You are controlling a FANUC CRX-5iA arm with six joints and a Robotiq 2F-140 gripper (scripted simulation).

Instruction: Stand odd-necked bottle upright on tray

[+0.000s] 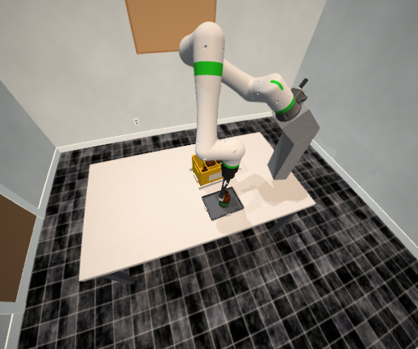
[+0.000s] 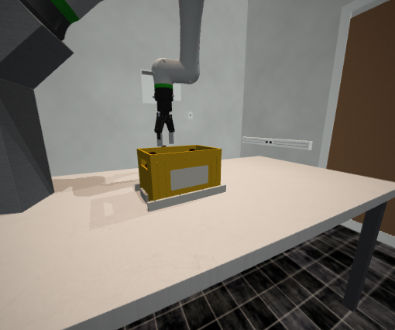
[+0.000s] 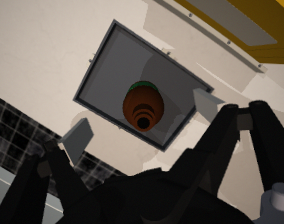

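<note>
The brown bottle is 1 cm behind my hand, 1 cm to the left of it and 9 cm below it. From my hand the other things lie so: crate 12 cm behind, 25 cm to the right, 9 cm below; dark grey tray 1 cm to the left, 16 cm below.
</note>
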